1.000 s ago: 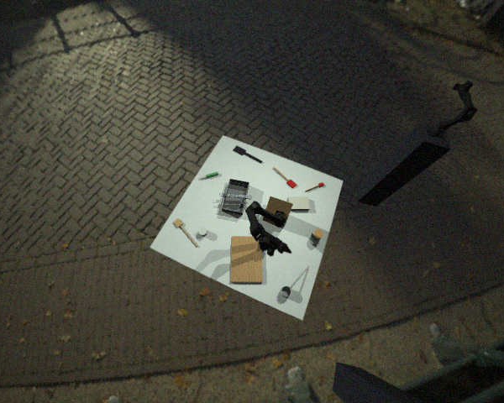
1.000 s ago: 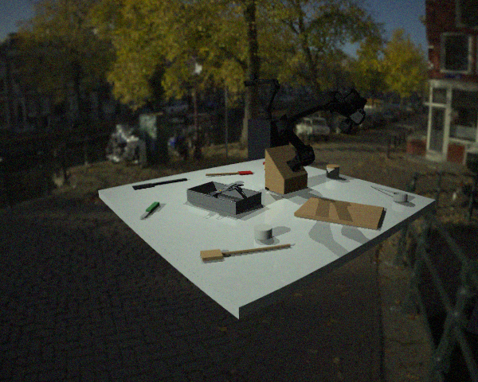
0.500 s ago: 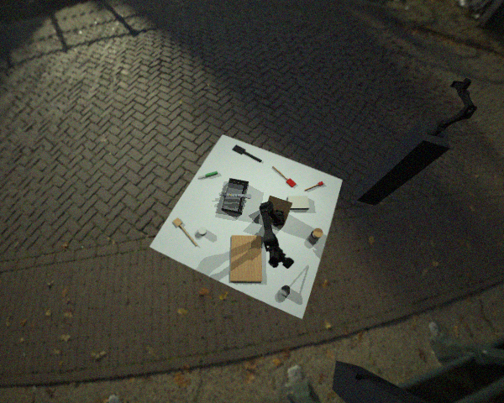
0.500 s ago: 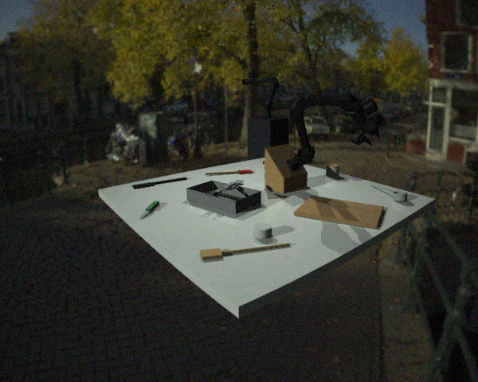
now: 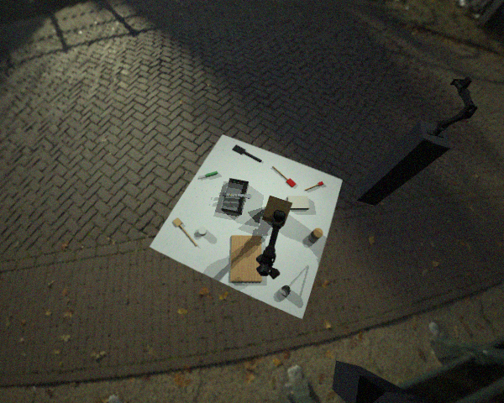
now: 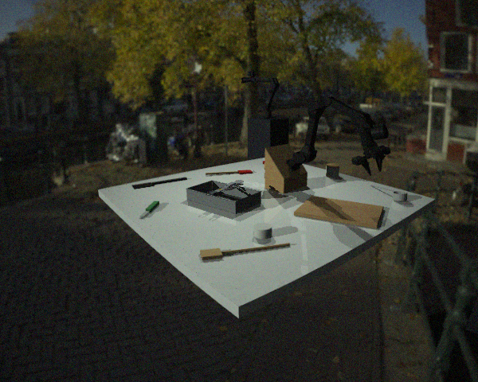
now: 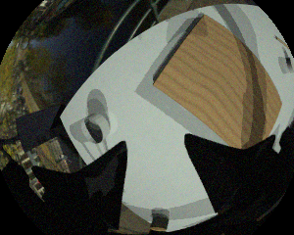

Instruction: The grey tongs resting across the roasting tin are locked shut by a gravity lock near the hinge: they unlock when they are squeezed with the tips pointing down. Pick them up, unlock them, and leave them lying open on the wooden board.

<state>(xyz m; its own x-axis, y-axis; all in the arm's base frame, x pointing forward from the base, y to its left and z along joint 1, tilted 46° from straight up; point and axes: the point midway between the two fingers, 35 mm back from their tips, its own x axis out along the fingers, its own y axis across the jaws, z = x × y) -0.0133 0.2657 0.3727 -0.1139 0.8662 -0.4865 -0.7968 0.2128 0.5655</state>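
The yellow mark is 450 mm ahead of my gripper tip, 540 mm to the right of it and 90 mm below it. Also, from my gripper tip: jar: 340 mm behind, 420 mm to the right, 120 mm below; then roasting tin: 410 mm ahead, 560 mm to the right, 130 mm below; then wooden board: 170 mm ahead, 80 mm to the right, 150 mm below.
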